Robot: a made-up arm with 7 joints.
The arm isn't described. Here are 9 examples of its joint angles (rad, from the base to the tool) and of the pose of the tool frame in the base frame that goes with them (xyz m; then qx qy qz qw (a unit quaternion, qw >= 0)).
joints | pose
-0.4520 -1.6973 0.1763 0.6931 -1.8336 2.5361 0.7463 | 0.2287 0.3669 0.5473 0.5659 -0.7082 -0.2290 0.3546
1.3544 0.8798 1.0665 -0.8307 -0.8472 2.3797 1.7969 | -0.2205 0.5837 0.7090 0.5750 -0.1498 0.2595 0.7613
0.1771 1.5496 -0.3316 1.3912 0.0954 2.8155 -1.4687 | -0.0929 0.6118 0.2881 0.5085 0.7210 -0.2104 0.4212
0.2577 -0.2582 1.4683 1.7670 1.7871 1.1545 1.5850 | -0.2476 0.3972 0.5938 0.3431 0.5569 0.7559 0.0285
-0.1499 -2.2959 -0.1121 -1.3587 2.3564 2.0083 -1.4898 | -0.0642 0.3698 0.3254 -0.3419 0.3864 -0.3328 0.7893
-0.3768 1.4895 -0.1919 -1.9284 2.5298 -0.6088 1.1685 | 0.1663 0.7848 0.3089 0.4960 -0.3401 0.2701 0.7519
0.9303 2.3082 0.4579 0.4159 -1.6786 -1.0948 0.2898 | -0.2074 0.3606 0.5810 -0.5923 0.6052 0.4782 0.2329
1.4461 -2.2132 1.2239 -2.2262 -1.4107 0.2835 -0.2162 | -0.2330 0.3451 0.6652 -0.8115 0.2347 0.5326 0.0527
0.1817 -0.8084 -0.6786 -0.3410 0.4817 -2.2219 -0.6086 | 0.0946 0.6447 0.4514 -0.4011 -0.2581 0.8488 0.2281
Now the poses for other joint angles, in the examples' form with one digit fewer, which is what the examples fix.
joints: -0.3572 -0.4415 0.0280 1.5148 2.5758 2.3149 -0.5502
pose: 0.285 0.632 0.319 0.717 -0.098 -0.254 0.641
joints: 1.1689 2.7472 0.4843 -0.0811 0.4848 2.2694 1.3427
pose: -0.244 0.320 0.697 -0.447 -0.654 -0.475 0.383
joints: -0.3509 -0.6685 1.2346 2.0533 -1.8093 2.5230 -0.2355
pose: 0.301 0.470 0.166 0.084 -0.369 -0.115 0.918
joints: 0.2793 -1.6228 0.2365 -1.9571 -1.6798 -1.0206 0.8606
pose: 0.157 0.443 0.465 0.253 -0.608 -0.566 0.496
